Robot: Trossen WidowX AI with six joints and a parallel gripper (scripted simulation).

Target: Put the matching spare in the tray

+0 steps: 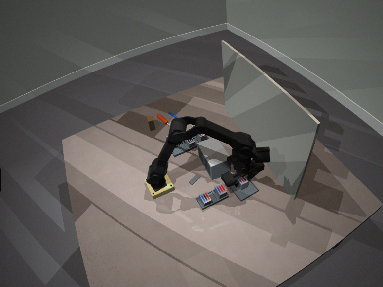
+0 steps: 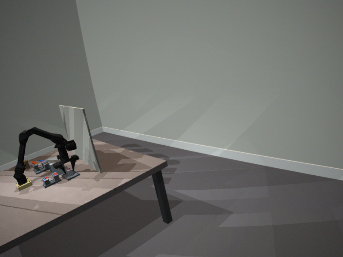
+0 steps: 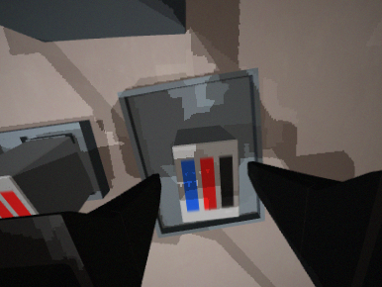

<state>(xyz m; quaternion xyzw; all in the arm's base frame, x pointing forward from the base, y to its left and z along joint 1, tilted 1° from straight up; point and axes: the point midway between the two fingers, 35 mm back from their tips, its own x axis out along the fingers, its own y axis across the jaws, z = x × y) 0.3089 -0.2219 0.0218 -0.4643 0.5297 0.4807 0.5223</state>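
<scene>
Now: gripper tip 1 cm below the grey spare. From my gripper tip the other things lie so: dark flat tray (2 cm below); then tall grey panel (21 cm ahead, 20 cm above, 14 cm to the left); then grey box (19 cm to the left, 3 cm above, 2 cm behind).
</scene>
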